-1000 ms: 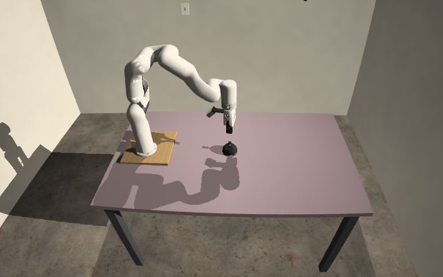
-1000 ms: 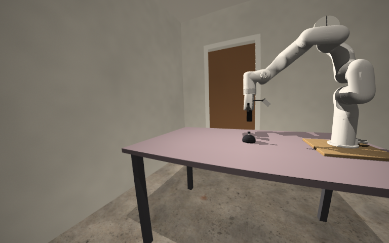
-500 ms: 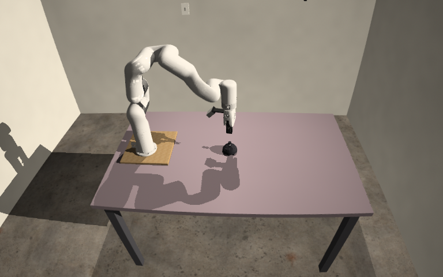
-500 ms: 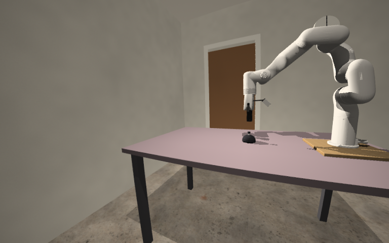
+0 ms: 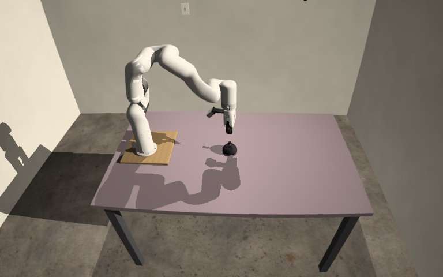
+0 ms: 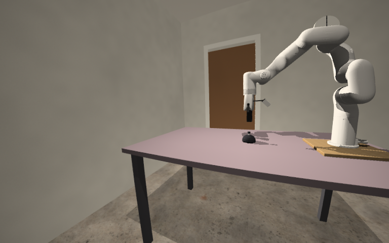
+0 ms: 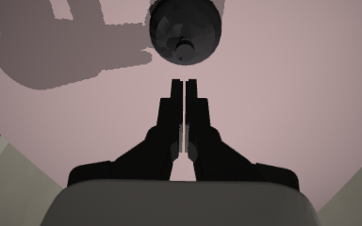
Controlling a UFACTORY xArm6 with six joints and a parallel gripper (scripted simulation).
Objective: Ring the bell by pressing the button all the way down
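Now: the button 10 cm below my hand. Also, from my hand: black dome-shaped bell 11 cm below.
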